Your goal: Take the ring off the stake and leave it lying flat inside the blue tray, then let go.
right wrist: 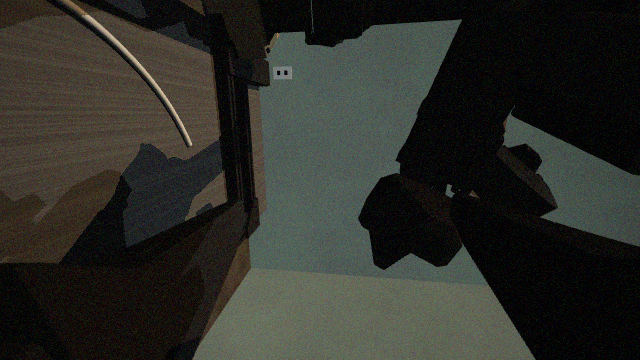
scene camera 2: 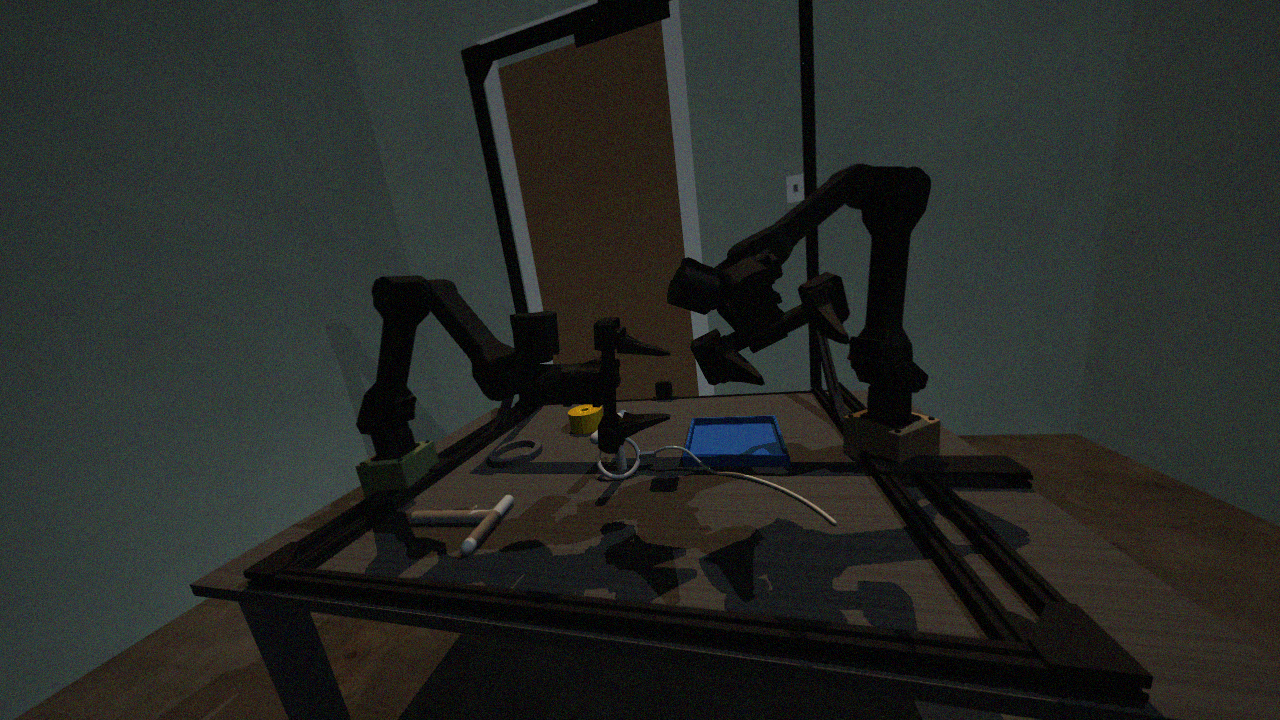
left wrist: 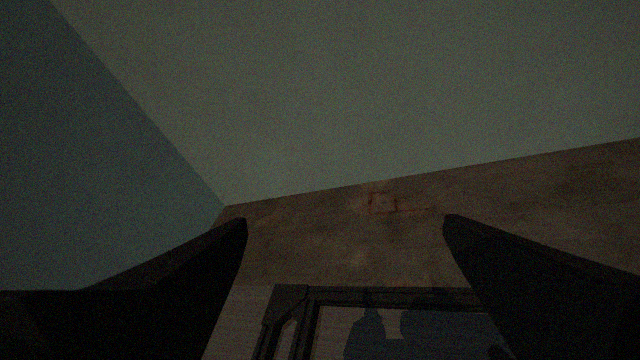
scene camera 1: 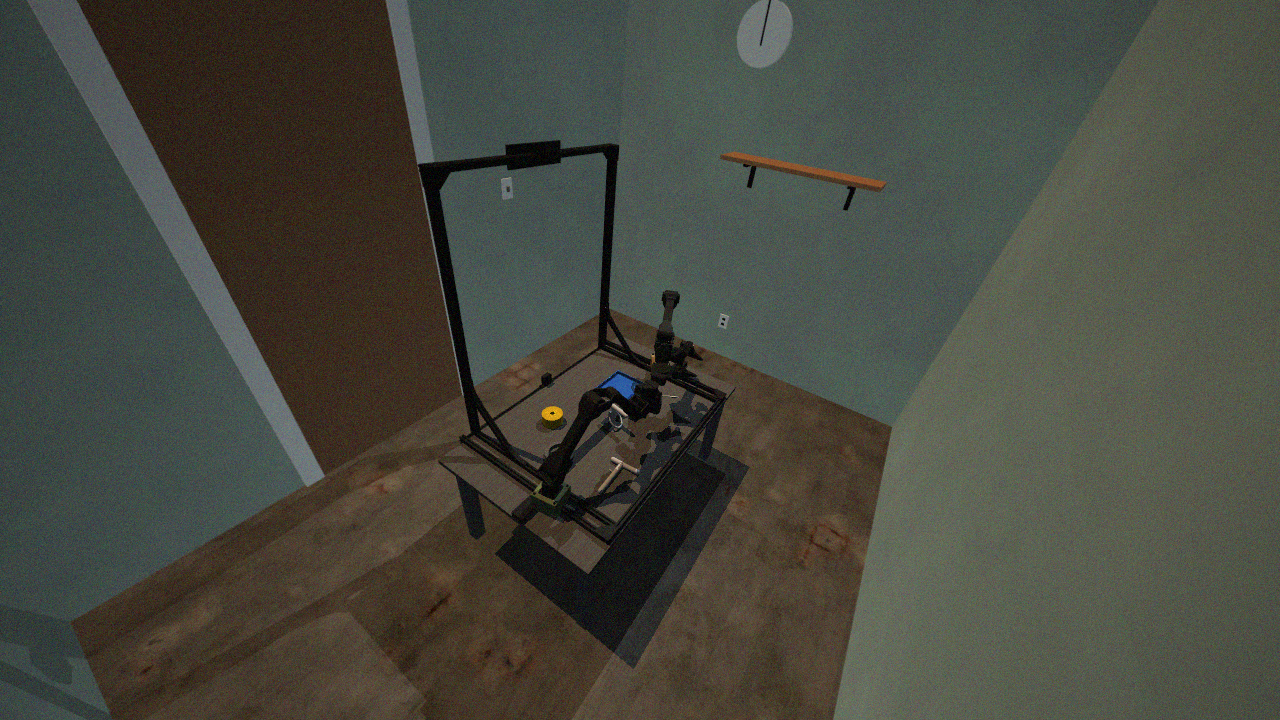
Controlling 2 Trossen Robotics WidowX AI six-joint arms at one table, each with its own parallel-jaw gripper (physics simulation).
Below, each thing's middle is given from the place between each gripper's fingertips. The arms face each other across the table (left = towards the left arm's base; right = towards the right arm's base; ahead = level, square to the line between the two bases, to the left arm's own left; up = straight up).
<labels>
My left hand is 35 cm past the blue tray (scene camera 2: 747, 441), 25 cm above it and 4 cm to the left of it. From my left hand the other things lie so: yellow ring (scene camera 2: 584, 419): 51 cm behind, 40 cm to the right, 23 cm below.
Now: the blue tray 24 cm behind my right hand, 10 cm to the left of it and 20 cm below it. Also, from my right hand: yellow ring (39 cm behind, 26 cm to the right, 19 cm below).
</labels>
